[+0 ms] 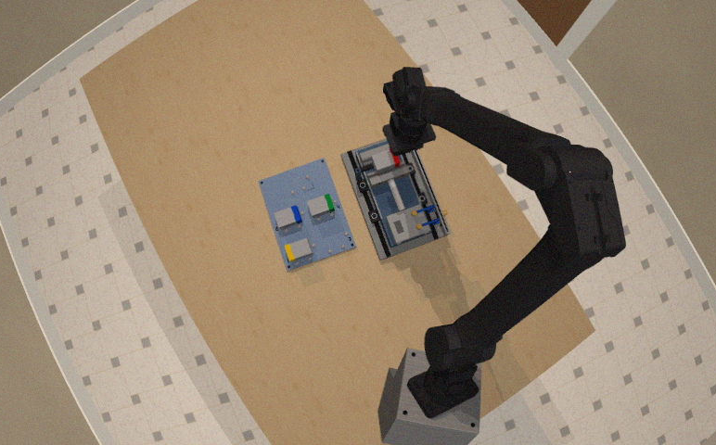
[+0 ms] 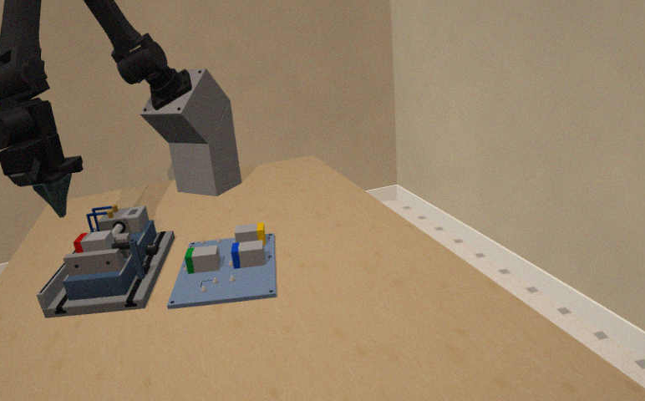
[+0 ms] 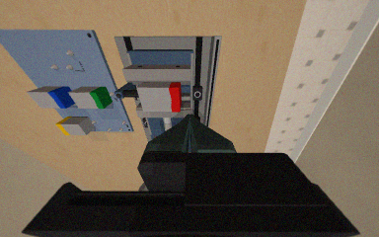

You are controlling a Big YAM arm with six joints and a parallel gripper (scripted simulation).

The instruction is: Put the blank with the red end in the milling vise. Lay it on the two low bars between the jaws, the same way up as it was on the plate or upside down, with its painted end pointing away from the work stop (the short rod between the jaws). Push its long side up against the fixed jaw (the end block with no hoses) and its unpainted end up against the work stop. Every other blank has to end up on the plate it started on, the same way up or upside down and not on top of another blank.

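Right now my hand is 70 mm above the red-ended blank, 40 mm to the right of it and 10 mm short of it. Also, from my hand: green-ended blank (240 mm to the left, 140 mm below, 10 mm ahead); then fixed jaw (90 mm below, 40 mm to the left, 40 mm ahead); then work stop (90 mm to the left, 80 mm below, 20 mm ahead).
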